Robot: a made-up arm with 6 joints. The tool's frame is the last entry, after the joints. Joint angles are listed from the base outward. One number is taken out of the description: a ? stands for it. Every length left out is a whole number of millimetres.
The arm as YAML. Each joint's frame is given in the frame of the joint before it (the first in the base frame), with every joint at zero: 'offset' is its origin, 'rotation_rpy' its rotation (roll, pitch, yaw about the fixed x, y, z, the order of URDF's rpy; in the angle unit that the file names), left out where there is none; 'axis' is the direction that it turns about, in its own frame. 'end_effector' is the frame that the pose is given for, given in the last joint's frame.
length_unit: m
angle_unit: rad
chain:
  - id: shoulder
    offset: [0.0, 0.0, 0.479]
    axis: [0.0, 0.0, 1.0]
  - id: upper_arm
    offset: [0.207, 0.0, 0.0]
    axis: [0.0, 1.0, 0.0]
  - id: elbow
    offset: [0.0, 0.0, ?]
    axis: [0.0, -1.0, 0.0]
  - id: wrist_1
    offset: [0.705, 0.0, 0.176]
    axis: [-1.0, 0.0, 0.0]
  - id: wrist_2
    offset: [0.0, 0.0, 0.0]
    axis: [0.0, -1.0, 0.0]
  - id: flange
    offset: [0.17, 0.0, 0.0]
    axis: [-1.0, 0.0, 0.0]
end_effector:
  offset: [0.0, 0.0, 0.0]
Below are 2 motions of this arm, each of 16 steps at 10 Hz.
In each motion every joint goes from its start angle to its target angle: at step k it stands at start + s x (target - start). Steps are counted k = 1, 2, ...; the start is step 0. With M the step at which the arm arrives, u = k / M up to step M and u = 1 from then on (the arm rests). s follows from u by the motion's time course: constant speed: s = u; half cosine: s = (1 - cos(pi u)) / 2; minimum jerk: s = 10 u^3 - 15 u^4 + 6 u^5.
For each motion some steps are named. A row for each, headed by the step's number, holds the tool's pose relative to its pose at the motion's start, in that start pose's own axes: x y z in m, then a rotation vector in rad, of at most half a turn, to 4 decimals.
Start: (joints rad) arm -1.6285 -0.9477 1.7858 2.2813 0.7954 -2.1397
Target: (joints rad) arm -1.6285 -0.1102 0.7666 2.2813 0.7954 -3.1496
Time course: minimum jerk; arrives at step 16
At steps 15, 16:
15: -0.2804 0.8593 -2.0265 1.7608 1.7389 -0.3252
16: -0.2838 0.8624 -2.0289 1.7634 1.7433 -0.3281

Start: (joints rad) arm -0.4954 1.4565 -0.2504 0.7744 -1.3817 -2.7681
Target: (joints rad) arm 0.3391 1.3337 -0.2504 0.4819 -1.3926 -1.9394
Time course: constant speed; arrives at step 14
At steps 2, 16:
2: -0.1169 -0.0993 -0.0403 -0.1100 -0.0325 0.0725
16: -0.4804 -0.9127 -0.3579 -0.7912 -0.3697 0.4336

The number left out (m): 1.11
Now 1 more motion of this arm.
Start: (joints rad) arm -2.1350 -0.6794 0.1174 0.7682 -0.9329 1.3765
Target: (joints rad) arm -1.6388 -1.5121 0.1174 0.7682 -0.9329 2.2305
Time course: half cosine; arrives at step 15
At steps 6, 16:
6: -0.2923 0.1883 -0.2285 -0.1087 -0.0492 -0.2746
16: -0.4730 0.8609 -0.6506 -0.1810 0.0430 -0.7080

